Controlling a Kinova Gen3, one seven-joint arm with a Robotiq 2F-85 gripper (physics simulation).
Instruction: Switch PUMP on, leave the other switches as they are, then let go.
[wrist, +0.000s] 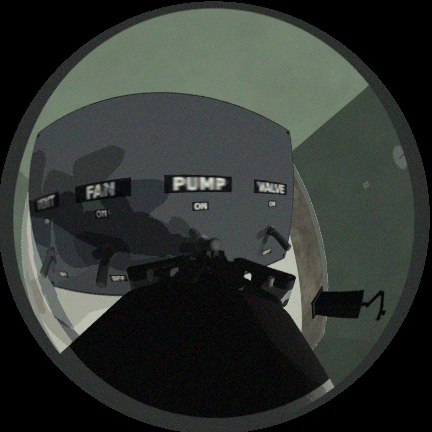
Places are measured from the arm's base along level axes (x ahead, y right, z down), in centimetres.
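Where they show: gripper, fingertip midpoint: (212, 253).
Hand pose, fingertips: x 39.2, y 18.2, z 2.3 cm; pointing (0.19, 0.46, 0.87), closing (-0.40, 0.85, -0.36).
Note:
Things, the pixels of their top centre, and the offset from my fingertips. "*": a spot on its surface instead.
- PUMP label, top centre: (201, 180) dy +0.2, dx +8.1, dz -4.3 cm
- PUMP lever, top centre: (215, 242) dy -1.2, dx +1.3, dz -5.4 cm
- FAN lever, top centre: (95, 267) dy -13.2, dx +2.5, dz -4.2 cm
- VALVE lever, top centre: (288, 236) dy +10.3, dx -2.4, dz -4.2 cm
- VENT lever, surface spot: (49, 262) * dy -24.4, dx +4.9, dz -2.1 cm
The dark switch panel (165, 125) fills the left and middle of the wrist view. The PUMP label (198, 184) has an ON mark under it. The PUMP lever (214, 244) shows as a rounded, foreshortened tip below them, pointing out towards the camera; its lower part is hidden. My gripper (212, 253) is shut and empty, its tips right at the underside of this lever; whether they touch is hard to tell. The FAN lever (102, 270), VALVE lever (278, 238) and VENT lever (49, 262) slant downwards, towards their lower marks.
A dark box-shaped object (340, 304) with a thin bent arm shows at the lower right. A brown surface (307, 240) shows beyond the panel's right edge. Shadows of the arm fall across the panel's left half. Green surfaces lie behind and to the right.

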